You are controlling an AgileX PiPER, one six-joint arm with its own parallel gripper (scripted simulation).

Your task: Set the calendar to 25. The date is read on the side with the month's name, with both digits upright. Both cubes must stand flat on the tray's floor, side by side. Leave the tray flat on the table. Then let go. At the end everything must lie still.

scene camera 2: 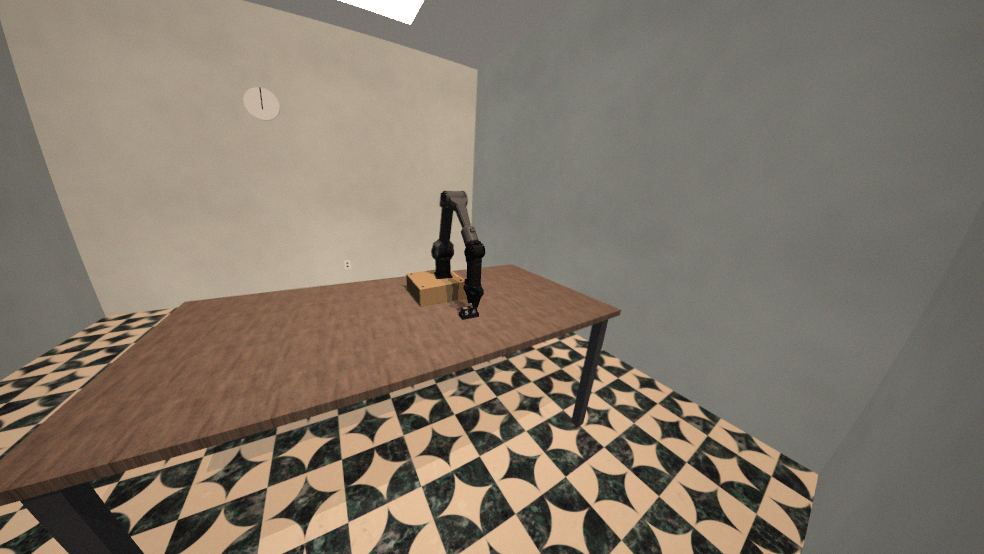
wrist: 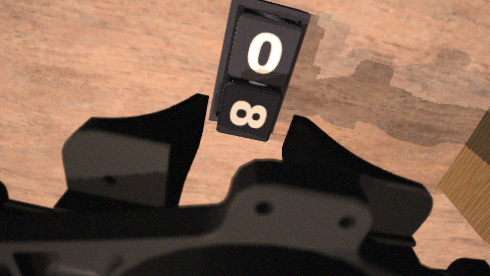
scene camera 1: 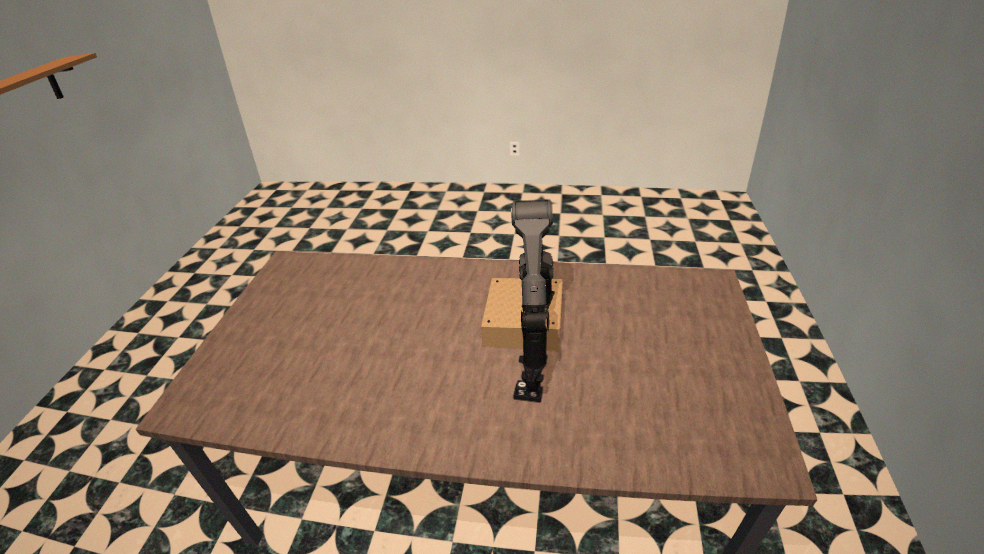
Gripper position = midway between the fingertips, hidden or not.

Note:
In view: the gripper (scene camera 1: 534, 383).
The gripper is seen too in the wrist view (wrist: 247, 122).

